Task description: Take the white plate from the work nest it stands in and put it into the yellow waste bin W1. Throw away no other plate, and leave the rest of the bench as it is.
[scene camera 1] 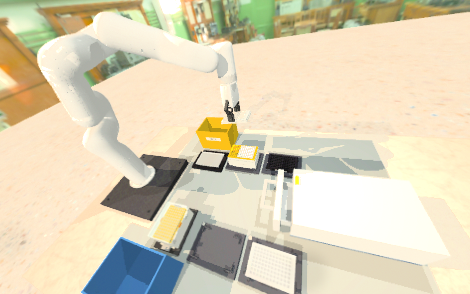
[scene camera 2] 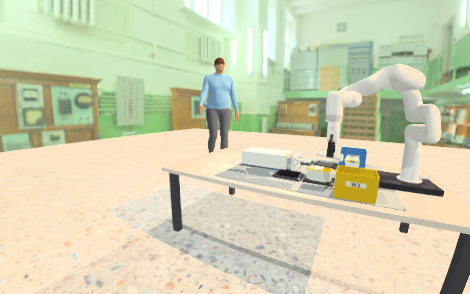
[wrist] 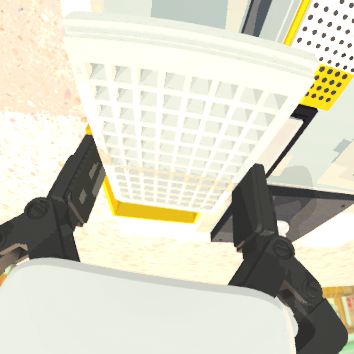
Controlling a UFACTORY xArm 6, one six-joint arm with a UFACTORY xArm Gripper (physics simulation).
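Where they show: gripper, between the fingertips: [scene camera 1: 234, 116] [scene camera 2: 330, 154] [wrist: 172, 164]; arm's base, origin of its link: [scene camera 1: 143, 176] [scene camera 2: 408, 180].
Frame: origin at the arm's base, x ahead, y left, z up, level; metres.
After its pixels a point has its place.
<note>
My gripper [scene camera 1: 232, 112] {x 0.458, y 0.261, z 0.157 m} [scene camera 2: 331, 148] {x 0.458, y 0.261, z 0.157 m} [wrist: 172, 164] {x 0.458, y 0.261, z 0.157 m} is shut on the white plate [scene camera 1: 243, 116] {x 0.504, y 0.245, z 0.166 m} [scene camera 2: 324, 154] {x 0.488, y 0.296, z 0.163 m} [wrist: 175, 120] {x 0.491, y 0.259, z 0.161 m}, a deep-welled plate held roughly level, with a finger on either side. The plate is in the air, higher than the rim of the yellow waste bin W1 [scene camera 1: 214, 140] {x 0.335, y 0.219, z 0.045 m} [scene camera 2: 345, 192] {x 0.382, y 0.350, z 0.009 m} [wrist: 155, 213] {x 0.252, y 0.295, z 0.088 m}. In the scene camera 1 view, gripper and plate show over the bin's back right corner. In the wrist view the plate hides most of the bin; a strip of yellow shows beyond its far end. A dark work nest [scene camera 1: 217, 250] {x 0.466, y -0.246, z -0.011 m} at the front holds no plate.
A yellow-and-white tip box [scene camera 1: 243, 156] {x 0.509, y 0.102, z 0.054 m} [scene camera 2: 320, 173] {x 0.496, y 0.178, z 0.034 m} [wrist: 330, 82] {x 0.466, y 0.117, z 0.050 m} and a nest with a pale plate [scene camera 1: 211, 159] {x 0.332, y 0.128, z -0.003 m} stand beside W1. Another white plate [scene camera 1: 271, 266] {x 0.635, y -0.261, z -0.007 m}, a tip box [scene camera 1: 171, 223] {x 0.309, y -0.206, z 0.055 m}, a blue bin [scene camera 1: 127, 270] {x 0.183, y -0.347, z -0.010 m} [scene camera 2: 353, 151] {x 0.275, y -0.286, z 0.090 m} and a large white device [scene camera 1: 360, 212] {x 0.869, y -0.118, z 0.079 m} [scene camera 2: 265, 157] {x 0.850, y 0.010, z 0.052 m} are on the bench.
</note>
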